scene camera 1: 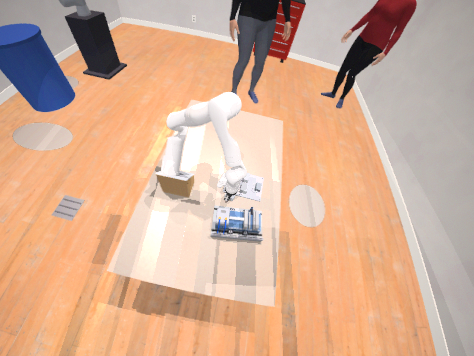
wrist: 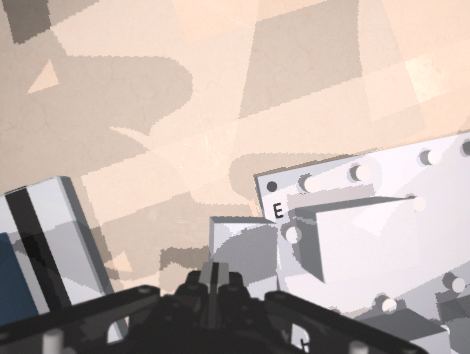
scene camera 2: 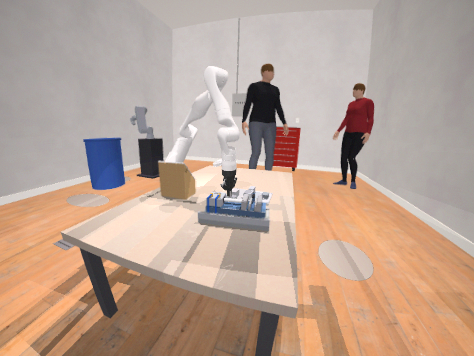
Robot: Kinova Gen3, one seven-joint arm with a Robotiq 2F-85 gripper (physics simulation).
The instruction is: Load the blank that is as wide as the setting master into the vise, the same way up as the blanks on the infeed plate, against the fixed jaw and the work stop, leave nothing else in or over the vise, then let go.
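Places are measured from the arm's base along level axes (x ahead, y left, z up), in metres.
Where they show: gripper, between the fingertips: [wrist: 215, 280] [scene camera 2: 229, 196]; arm's base, origin of its link: [scene camera 1: 170, 173] [scene camera 2: 172, 167].
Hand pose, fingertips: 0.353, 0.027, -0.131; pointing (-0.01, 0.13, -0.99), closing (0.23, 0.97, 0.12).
Each offset is from my fingertips to the top centre of the thing, as dx, dy, dz.
My gripper [scene camera 1: 228, 197] [scene camera 2: 228, 191] [wrist: 215, 280] is shut with nothing between its fingers. It hangs low over the table between the vise and the infeed plate. Right under its tips a loose grey block {+0.003, +0.016, +0.000} [wrist: 244, 246] lies on the table, touching the left edge of the white infeed plate {+0.075, +0.138, -0.028} [wrist: 268, 197] [scene camera 1: 250, 193] near the letter E. A large grey blank {-0.004, +0.089, +0.008} [wrist: 360, 242] sits on the plate between round pegs. A smaller blank {+0.171, +0.139, -0.003} [scene camera 1: 258, 186] sits at the plate's far end. The blue and grey vise {+0.092, -0.143, +0.063} [scene camera 1: 237, 222] [scene camera 2: 235, 208] stands in front of the plate; its base edge shows in the wrist view [wrist: 75, 246].
The arm's tan base box [scene camera 1: 175, 184] [scene camera 2: 175, 181] stands on the table to the left. Two people [scene camera 2: 263, 116] [scene camera 2: 356, 134] stand beyond the table. A red tool cabinet [scene camera 2: 286, 146], a blue barrel [scene camera 2: 104, 162] and a second robot pedestal [scene camera 2: 149, 155] stand on the floor.
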